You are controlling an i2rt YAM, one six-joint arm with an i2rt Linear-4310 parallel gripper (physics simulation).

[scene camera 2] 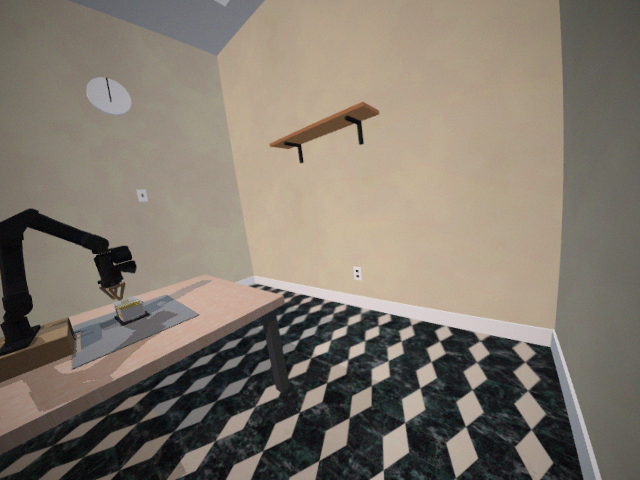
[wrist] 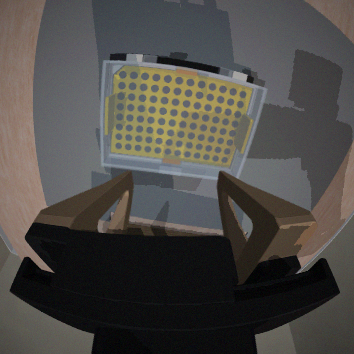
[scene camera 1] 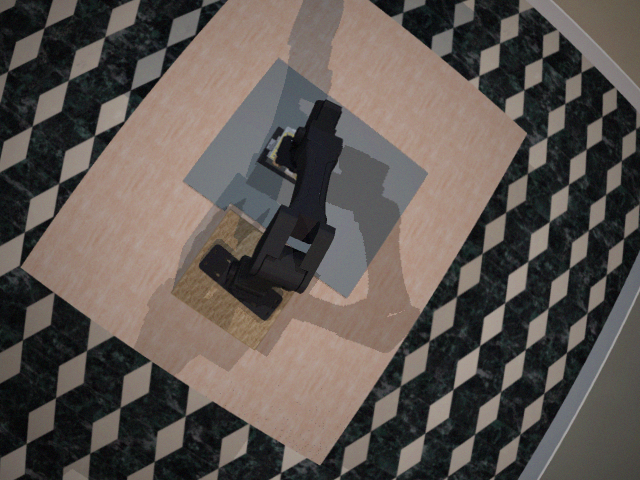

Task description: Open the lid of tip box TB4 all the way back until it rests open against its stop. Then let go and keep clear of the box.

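Seen in the pictures: gripper, fingertip midpoint: [scene camera 2: 117,299] [wrist: 174,177]; arm's base, link origin: [scene camera 2: 21,340] [scene camera 1: 240,282].
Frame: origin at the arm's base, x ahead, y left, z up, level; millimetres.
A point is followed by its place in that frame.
The tip box [scene camera 1: 269,155] {z 3, x 269, y 136 mm} [scene camera 2: 131,311] {z -32, x 323, y 25 mm} [wrist: 175,117] {z 3, x 323, y 89 mm} stands on the grey mat, with a clear shell, a dark base and a yellow rack full of round holes. Its clear lid looks down over the rack in the wrist view; its exact angle is hard to tell. A dark strip with pale pieces shows along the box's far edge there. No TB4 label is readable. My gripper [scene camera 2: 118,298] {z 25, x 287, y 78 mm} [wrist: 174,177] {z 25, x 287, y 78 mm} is open and empty, pointing down above the box's near edge, with a fingertip towards each end of that edge. In scene camera 1 the arm hides the fingers and part of the box.
The grey mat [scene camera 1: 235,139] {z -74, x 262, y 229 mm} [scene camera 2: 175,308] {z -74, x 484, y -19 mm} lies on the pale wooden table [scene camera 1: 129,170] {z -77, x 35, y 375 mm} [scene camera 2: 232,295] {z -77, x 724, y -126 mm}. The arm's base stands on a wooden block [scene camera 1: 206,297] {z 2, x -76, y 39 mm} [scene camera 2: 51,343] {z -14, x 90, y -110 mm} beside the mat. A shelf [scene camera 2: 325,124] hangs on the far wall, away from the table.
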